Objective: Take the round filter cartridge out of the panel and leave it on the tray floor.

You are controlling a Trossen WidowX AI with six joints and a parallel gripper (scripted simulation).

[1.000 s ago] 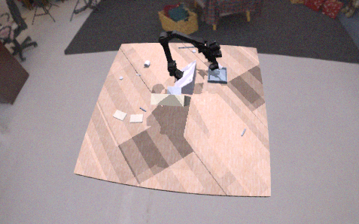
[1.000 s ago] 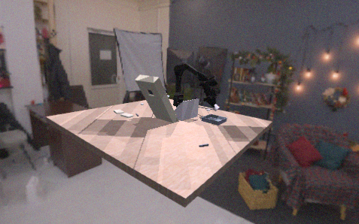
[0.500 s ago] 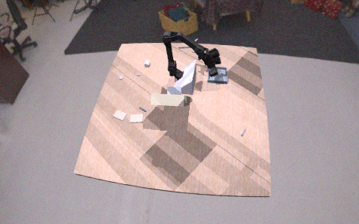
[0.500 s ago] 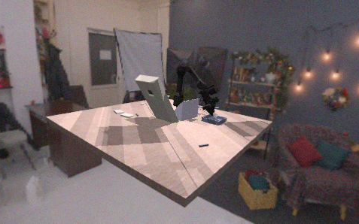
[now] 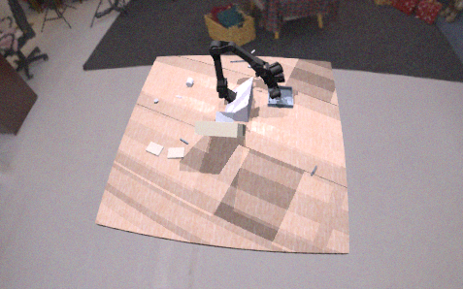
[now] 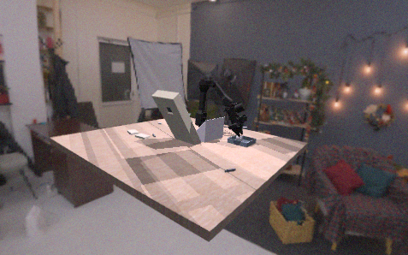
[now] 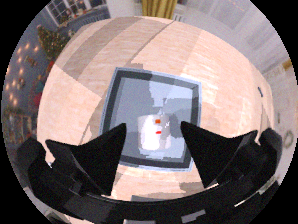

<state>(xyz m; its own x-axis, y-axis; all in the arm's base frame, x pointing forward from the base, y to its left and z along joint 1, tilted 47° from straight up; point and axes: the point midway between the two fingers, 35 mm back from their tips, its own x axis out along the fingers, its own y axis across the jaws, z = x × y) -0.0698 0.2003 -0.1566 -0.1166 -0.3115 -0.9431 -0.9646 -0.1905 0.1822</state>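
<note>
Right now the round filter cartridge is 2 cm below my gripper tip and 1 cm to the right of it. The rest, counted from my gripper tip: small white block: 58 cm to the right, 5 cm behind, 3 cm below; then service panel: 39 cm ahead, 24 cm to the right, 13 cm above; then blue-grey tray: 4 cm below, 1 cm to the left.
</note>
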